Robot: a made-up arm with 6 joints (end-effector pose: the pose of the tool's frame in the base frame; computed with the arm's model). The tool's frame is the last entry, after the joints. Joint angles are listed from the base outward.
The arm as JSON. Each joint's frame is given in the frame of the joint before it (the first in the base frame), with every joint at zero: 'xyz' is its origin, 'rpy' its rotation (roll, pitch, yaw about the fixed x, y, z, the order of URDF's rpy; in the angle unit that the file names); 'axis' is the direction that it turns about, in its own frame. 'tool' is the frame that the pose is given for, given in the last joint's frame.
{
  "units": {
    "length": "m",
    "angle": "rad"
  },
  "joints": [
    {
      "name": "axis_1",
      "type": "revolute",
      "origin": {
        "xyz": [
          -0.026,
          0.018,
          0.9
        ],
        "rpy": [
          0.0,
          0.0,
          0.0
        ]
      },
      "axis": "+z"
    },
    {
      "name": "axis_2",
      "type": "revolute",
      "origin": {
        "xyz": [
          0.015,
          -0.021,
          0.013
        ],
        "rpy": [
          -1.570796,
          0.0,
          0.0
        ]
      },
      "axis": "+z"
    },
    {
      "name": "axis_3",
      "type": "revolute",
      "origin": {
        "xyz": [
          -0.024,
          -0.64,
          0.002
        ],
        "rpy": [
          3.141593,
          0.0,
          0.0
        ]
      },
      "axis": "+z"
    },
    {
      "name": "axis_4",
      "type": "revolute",
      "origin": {
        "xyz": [
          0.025,
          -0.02,
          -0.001
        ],
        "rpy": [
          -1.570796,
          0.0,
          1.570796
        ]
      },
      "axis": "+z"
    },
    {
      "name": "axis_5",
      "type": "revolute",
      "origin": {
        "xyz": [
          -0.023,
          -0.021,
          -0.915
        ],
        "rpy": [
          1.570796,
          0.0,
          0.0
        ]
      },
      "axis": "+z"
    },
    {
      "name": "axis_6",
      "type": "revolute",
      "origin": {
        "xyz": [
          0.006,
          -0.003,
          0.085
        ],
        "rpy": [
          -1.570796,
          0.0,
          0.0
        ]
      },
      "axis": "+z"
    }
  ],
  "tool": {
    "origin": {
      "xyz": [
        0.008,
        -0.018,
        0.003
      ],
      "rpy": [
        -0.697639,
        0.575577,
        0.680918
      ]
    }
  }
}
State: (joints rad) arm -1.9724 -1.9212 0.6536 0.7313 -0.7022 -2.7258
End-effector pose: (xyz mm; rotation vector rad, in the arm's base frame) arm 413.9 1327.1 1155.7 0.8627 2.9641 0.4983
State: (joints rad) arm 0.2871 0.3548 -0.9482 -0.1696 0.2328 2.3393
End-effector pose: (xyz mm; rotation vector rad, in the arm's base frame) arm 405.6 38.3 606.1 1.3820 0.9722 -2.2698
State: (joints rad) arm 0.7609 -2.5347 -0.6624 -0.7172 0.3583 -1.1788
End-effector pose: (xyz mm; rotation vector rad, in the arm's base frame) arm -322.5 -387.0 1309.9 2.2816 -1.7413 -0.0755
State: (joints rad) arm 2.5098 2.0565 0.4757 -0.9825 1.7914 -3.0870
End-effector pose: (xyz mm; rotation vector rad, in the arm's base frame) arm -382.1 338.7 -306.3 1.2530 0.9753 0.2390
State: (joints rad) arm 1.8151 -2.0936 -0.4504 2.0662 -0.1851 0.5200
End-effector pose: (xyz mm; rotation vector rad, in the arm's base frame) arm 102.9 -650.5 1508.1 -2.1126 -1.7472 -1.1619
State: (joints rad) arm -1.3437 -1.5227 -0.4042 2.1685 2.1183 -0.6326
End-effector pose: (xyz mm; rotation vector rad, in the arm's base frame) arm -62.3 320.1 1806.3 -2.0949 -0.8152 2.1377
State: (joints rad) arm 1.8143 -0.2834 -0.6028 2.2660 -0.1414 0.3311
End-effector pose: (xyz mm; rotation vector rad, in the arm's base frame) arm -257.0 714.4 1295.8 0.8267 1.5182 -0.2203
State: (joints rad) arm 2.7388 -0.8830 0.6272 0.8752 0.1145 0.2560
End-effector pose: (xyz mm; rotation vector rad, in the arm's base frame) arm 480.3 -89.6 2241.2 0.8636 -2.1768 -0.5310
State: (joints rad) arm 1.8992 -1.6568 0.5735 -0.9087 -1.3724 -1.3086
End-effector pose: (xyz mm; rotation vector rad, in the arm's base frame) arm 392.7 -990.1 1648.6 1.7282 -0.7170 1.7808
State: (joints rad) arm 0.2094 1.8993 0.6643 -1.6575 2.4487 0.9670
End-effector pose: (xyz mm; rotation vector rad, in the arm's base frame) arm 763.6 220.4 -184.3 -2.8013 0.4724 -1.0462
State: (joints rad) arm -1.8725 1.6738 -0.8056 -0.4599 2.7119 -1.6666
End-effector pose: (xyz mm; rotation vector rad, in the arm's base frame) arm -92.6 186.0 353.0 -1.1981 -0.7235 -2.4295
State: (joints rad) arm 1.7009 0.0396 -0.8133 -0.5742 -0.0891 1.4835
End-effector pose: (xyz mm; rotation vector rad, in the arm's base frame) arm 0.2 607.7 795.9 0.6649 1.8635 -2.2671
